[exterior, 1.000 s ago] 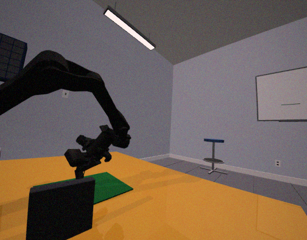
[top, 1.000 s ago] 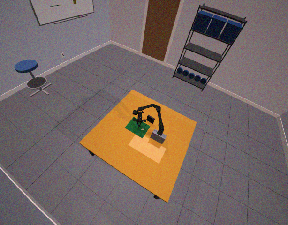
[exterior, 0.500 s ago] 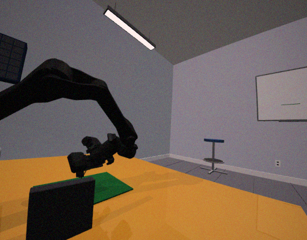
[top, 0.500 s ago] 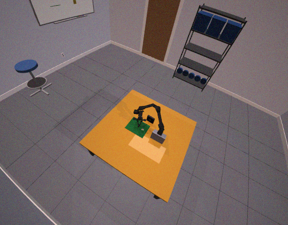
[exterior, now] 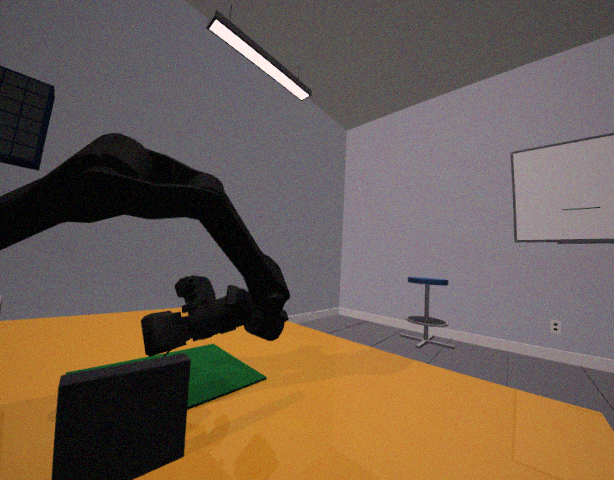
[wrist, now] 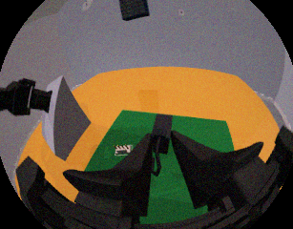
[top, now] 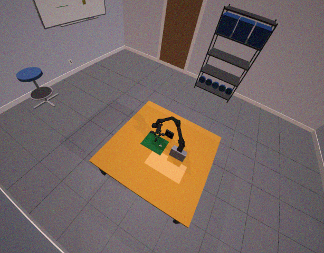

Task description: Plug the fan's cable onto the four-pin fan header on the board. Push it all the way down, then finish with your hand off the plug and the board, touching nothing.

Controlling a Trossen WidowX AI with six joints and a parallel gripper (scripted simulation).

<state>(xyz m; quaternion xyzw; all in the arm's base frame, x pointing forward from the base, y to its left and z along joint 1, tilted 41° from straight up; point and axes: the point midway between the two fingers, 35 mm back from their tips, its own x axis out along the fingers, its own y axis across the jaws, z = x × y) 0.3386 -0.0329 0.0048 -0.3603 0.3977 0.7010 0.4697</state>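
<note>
My gripper tip is now 10 mm short of the green board and 100 mm above it. Also, from my gripper tip: black fan: 100 mm behind, 190 mm to the right, 30 mm below; then dark fan plug: 10 mm to the left, 10 mm below.
</note>
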